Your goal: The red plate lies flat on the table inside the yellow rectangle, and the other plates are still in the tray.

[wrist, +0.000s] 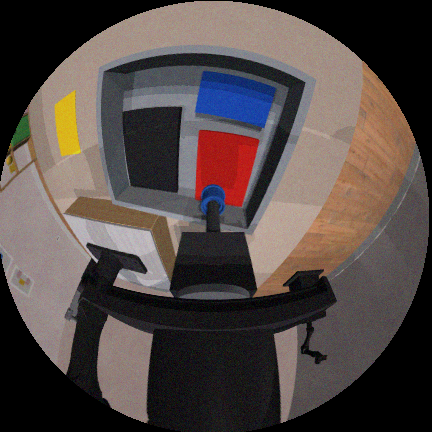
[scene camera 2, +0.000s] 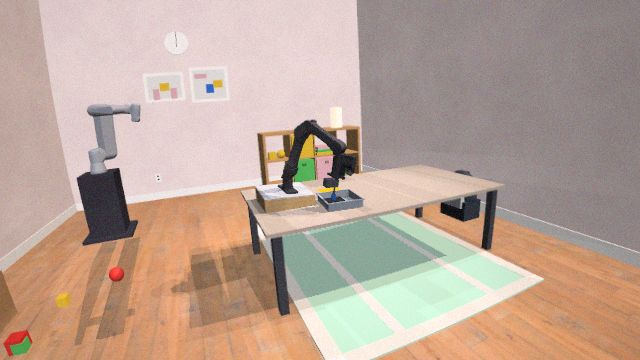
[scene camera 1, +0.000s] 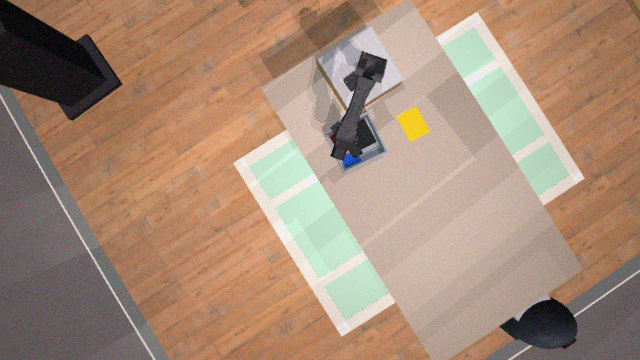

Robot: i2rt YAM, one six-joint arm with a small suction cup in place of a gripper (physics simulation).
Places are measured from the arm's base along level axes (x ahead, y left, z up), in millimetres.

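Where they show: end effector, tool point: [wrist: 212, 194] [scene camera 2: 333, 198]; arm's base, origin of the base link: [wrist: 113, 256] [scene camera 2: 287, 189].
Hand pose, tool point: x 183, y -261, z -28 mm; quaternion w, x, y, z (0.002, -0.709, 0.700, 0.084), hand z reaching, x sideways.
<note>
Things, the pixels of their top centre, and the offset from my tool point. "spot": a spot on its surface instead.
- grey tray, middle of its top: [wrist: 174, 142] [scene camera 1: 355, 142] [scene camera 2: 339, 195] 63 mm ahead, 41 mm left, 2 mm down
- red plate, middle of its top: [wrist: 222, 171] 14 mm ahead, 9 mm right, 39 mm down
- blue plate, middle of its top: [wrist: 234, 96] [scene camera 1: 351, 159] 116 mm ahead, 20 mm right, 40 mm down
- black plate, middle of its top: [wrist: 147, 151] [scene camera 1: 362, 134] [scene camera 2: 332, 199] 46 mm ahead, 101 mm left, 39 mm down
- yellow rectangle, surface spot: [wrist: 66, 123] [scene camera 1: 411, 125] spot: 158 mm ahead, 335 mm left, 52 mm down
A grey tray [wrist: 106, 132] [scene camera 1: 378, 145] [scene camera 2: 346, 205] stands on the table and holds three flat plates. The red plate [wrist: 227, 160] lies in its near right compartment, the blue plate [wrist: 233, 98] [scene camera 1: 352, 161] behind it, and the black plate [wrist: 151, 149] on the left. My suction cup [wrist: 212, 196] [scene camera 2: 333, 196] hangs low inside the tray, over the near edge of the red plate. I cannot tell whether it touches the plate. It carries nothing. The yellow rectangle [wrist: 66, 123] [scene camera 1: 412, 123] [scene camera 2: 326, 189] lies bare on the table beside the tray. In the overhead view my arm [scene camera 1: 353, 111] hides most of the tray.
My arm's base stands on a wooden block with a grey top [scene camera 1: 384, 67] [scene camera 2: 285, 198] [wrist: 116, 229], right beside the tray. The table's edge [scene camera 2: 268, 232] runs close to the tray. A shelf unit [scene camera 2: 261, 156] stands behind the table by the wall.
</note>
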